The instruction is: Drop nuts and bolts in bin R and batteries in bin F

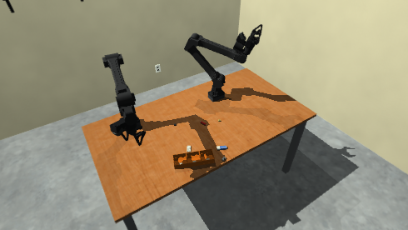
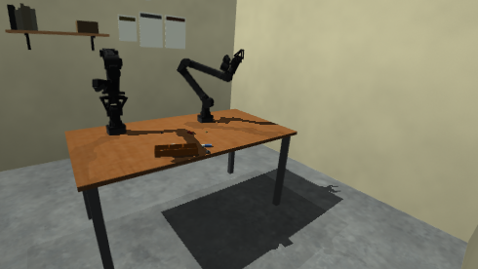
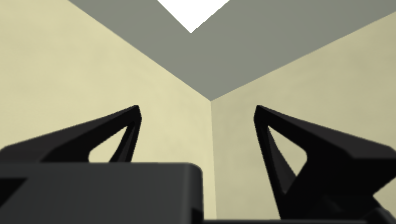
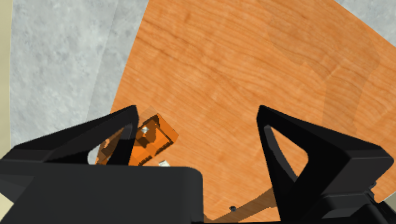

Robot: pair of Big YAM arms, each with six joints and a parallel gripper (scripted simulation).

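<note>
My right gripper is now 5 cm short of the orange bin unit, 32 cm to the right of it and 27 cm above it. The rest, counted from my right hand: blue battery: 5 cm ahead, 52 cm to the left, 28 cm below; white domino: 5 cm behind, 33 cm to the left, 28 cm below; dark nut: 31 cm behind, 34 cm to the left, 28 cm below.
</note>
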